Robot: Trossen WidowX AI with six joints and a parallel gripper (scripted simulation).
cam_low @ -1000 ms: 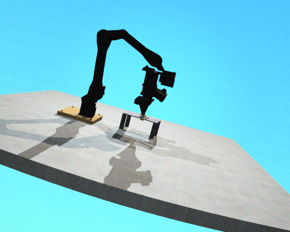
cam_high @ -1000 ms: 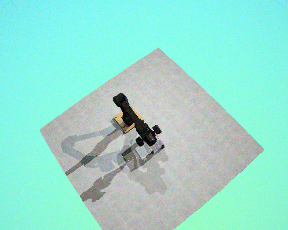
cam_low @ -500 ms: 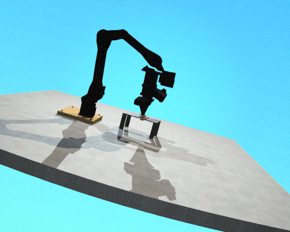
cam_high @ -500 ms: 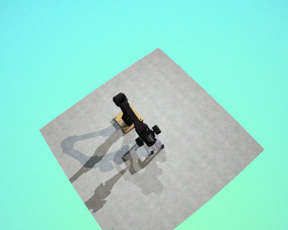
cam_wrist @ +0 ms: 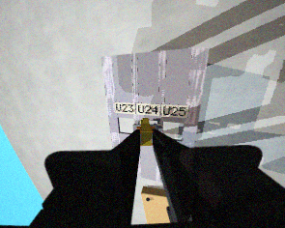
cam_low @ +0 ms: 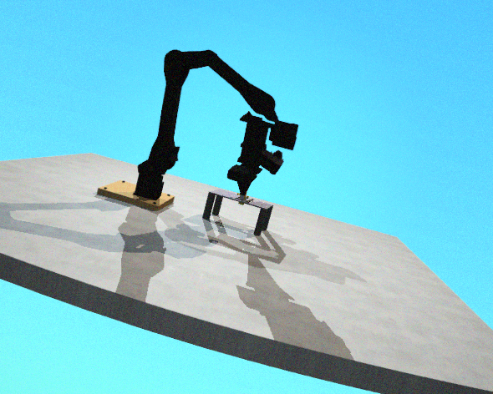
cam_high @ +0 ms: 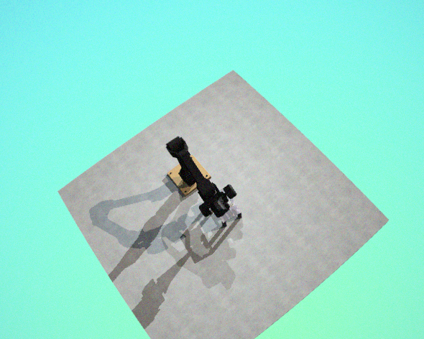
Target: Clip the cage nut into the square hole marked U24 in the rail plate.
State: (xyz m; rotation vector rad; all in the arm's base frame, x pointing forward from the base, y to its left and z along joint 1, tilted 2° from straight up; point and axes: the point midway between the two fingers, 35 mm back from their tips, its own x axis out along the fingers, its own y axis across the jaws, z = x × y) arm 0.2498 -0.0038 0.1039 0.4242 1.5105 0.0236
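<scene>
Now: gripper tip 1 cm above the cage nut.
</scene>
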